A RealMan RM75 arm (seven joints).
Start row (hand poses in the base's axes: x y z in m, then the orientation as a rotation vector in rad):
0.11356 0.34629 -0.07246 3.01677 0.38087 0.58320
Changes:
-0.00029 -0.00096 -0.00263 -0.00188 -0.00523 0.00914
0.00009 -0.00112 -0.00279 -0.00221 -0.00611 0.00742
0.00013 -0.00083 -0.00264 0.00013 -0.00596 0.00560
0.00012 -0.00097 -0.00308 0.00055 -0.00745 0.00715
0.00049 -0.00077 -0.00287 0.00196 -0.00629 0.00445
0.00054 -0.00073 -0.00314 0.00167 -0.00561 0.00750
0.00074 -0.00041 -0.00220 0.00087 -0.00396 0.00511
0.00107 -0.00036 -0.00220 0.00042 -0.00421 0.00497
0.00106 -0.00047 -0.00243 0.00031 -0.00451 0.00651
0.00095 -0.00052 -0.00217 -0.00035 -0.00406 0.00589
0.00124 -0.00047 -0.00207 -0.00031 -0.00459 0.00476
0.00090 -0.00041 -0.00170 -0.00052 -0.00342 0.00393
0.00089 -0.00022 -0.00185 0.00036 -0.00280 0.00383
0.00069 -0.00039 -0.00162 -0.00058 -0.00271 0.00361
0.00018 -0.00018 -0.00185 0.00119 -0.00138 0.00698
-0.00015 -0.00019 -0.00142 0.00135 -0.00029 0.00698
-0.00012 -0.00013 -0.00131 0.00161 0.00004 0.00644
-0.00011 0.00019 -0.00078 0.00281 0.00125 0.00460
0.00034 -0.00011 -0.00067 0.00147 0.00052 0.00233
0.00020 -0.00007 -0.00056 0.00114 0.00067 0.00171
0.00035 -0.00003 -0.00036 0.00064 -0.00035 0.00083
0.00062 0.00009 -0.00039 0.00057 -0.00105 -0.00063
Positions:
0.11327 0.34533 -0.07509 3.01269 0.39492 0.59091
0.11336 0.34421 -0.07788 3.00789 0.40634 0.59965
0.11349 0.34338 -0.08052 3.00535 0.41456 0.60892
0.11361 0.34241 -0.08360 3.00246 0.42498 0.62066
0.11410 0.34164 -0.08647 3.00141 0.43108 0.63105
0.11464 0.34091 -0.08961 3.00026 0.44194 0.64055
0.11538 0.34050 -0.09181 2.99912 0.44938 0.64712
0.11645 0.34014 -0.09401 2.99742 0.45668 0.65385
0.11751 0.33967 -0.09644 2.99539 0.46634 0.66108
0.11846 0.33915 -0.09861 2.99293 0.47520 0.66732
0.11970 0.33868 -0.10068 2.99026 0.48229 0.67426
0.12060 0.33827 -0.10238 2.98797 0.48821 0.67933
0.12149 0.33805 -0.10423 2.98678 0.49384 0.68387
0.12218 0.33766 -0.10585 2.98476 0.49932 0.68784
0.12236 0.33748 -0.10770 2.98486 0.50968 0.69093
0.12221 0.33729 -0.10912 2.98562 0.52008 0.69250
0.12209 0.33716 -0.11043 2.98678 0.52963 0.69367
0.12198 0.33735 -0.11121 2.98974 0.53621 0.69351
0.12232 0.33724 -0.11188 2.99122 0.53954 0.69361
0.12252 0.33717 -0.11244 2.99251 0.54199 0.69329
0.12287 0.33714 -0.11280 2.99287 0.54313 0.69416
0.12349 0.33723 -0.11319 2.99290 0.54201 0.69592

